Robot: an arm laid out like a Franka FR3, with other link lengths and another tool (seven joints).
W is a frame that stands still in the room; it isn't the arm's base.
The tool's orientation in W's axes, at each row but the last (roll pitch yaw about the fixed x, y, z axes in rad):
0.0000, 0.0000, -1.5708
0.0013, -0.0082, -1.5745
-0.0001, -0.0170, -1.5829
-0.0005, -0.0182, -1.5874
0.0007, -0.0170, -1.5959
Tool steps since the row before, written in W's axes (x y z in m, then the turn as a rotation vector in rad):
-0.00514, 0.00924, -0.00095, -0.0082, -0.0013, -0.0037
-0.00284, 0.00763, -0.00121, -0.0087, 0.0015, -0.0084
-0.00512, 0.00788, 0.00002, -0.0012, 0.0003, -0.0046
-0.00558, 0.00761, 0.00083, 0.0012, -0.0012, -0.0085
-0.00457, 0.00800, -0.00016, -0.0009, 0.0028, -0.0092
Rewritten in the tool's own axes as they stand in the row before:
-0.00924, -0.00514, -0.00095, 0.0013, -0.0082, -0.0037
-0.00763, -0.00287, -0.00114, -0.0015, -0.0087, -0.0084
-0.00782, -0.00522, 0.00015, -0.0004, -0.0012, -0.0046
-0.00750, -0.00571, 0.00096, 0.0010, 0.0012, -0.0085
-0.00788, -0.00477, -0.00002, -0.0029, -0.0010, -0.0092

